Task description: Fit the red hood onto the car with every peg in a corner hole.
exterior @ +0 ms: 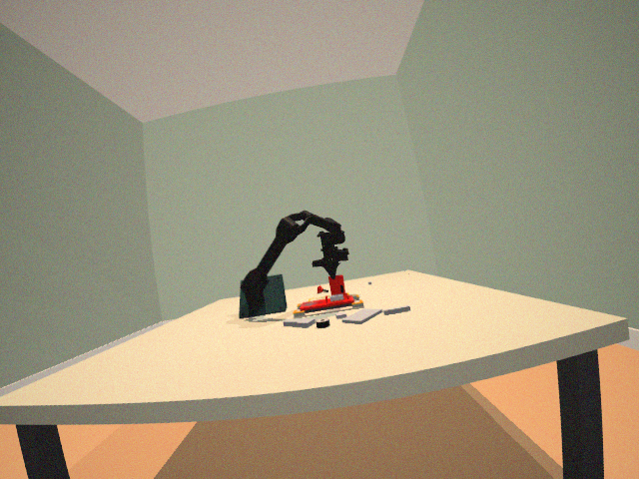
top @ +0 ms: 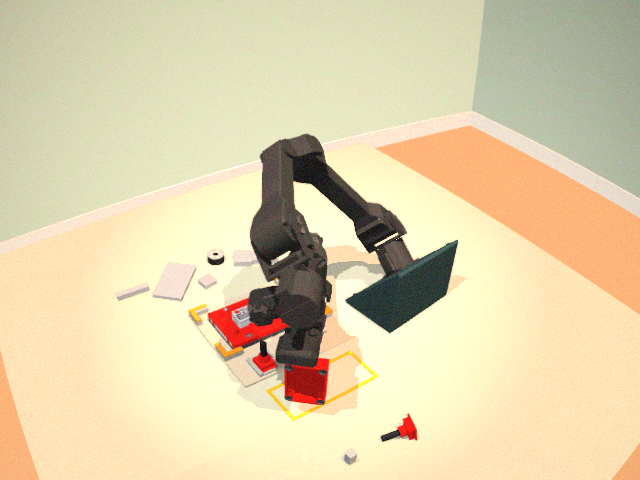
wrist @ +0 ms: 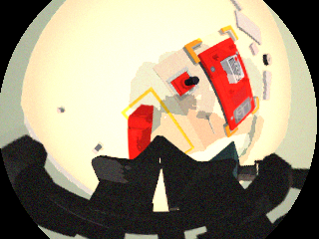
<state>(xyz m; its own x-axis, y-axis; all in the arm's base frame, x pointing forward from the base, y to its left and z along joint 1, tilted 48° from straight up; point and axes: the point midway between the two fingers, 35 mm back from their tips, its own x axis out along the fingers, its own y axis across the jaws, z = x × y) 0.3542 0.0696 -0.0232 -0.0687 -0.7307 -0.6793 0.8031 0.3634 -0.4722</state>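
Right now my gripper tip is 3 cm above the red hood, 2 cm to the right of it and 1 cm short of it. The rest, counted from my gripper tip: black wheel: 41 cm to the right, 12 cm behind, 7 cm below; then grey engine block: 19 cm to the right, 6 cm below, 3 cm behind.
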